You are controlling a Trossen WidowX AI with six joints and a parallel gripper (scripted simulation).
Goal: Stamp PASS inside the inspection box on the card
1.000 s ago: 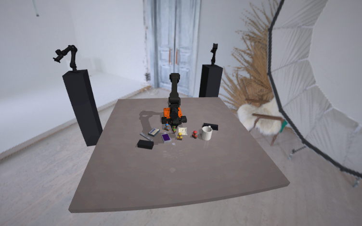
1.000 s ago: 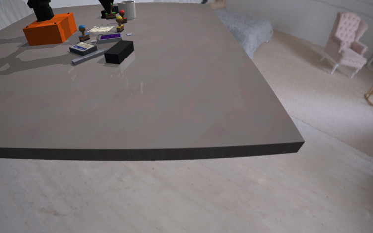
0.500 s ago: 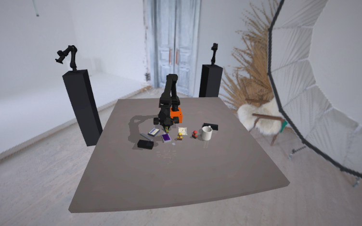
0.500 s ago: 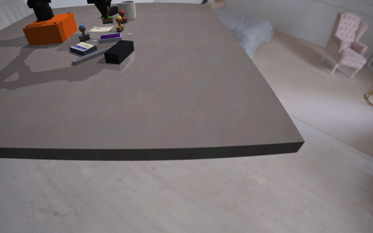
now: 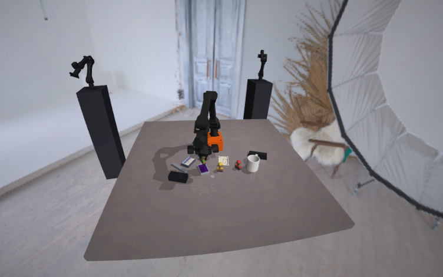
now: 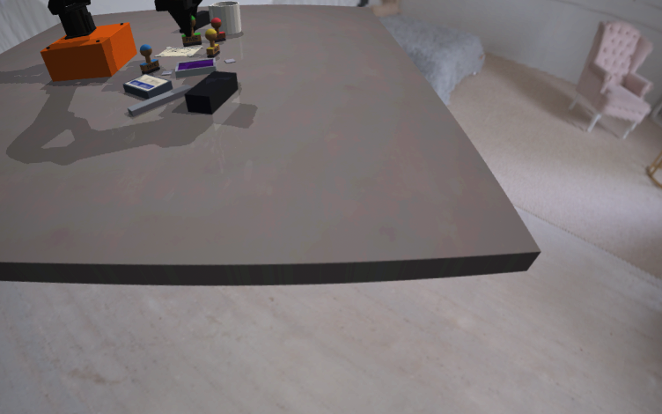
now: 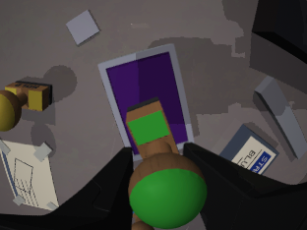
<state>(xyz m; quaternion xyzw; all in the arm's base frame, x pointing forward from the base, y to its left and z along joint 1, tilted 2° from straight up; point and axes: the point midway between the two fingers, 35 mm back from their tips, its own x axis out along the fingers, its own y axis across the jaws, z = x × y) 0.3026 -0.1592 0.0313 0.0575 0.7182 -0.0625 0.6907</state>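
Right now my gripper tip is 80 mm above the purple ink pad. The rest, counted from my gripper tip: yellow-knobbed stamp: 30 mm ahead, 100 mm to the left, 60 mm below; green-knobbed stamp: right at my gripper tip; blue-knobbed stamp: 110 mm behind, 30 mm to the left, 60 mm below.
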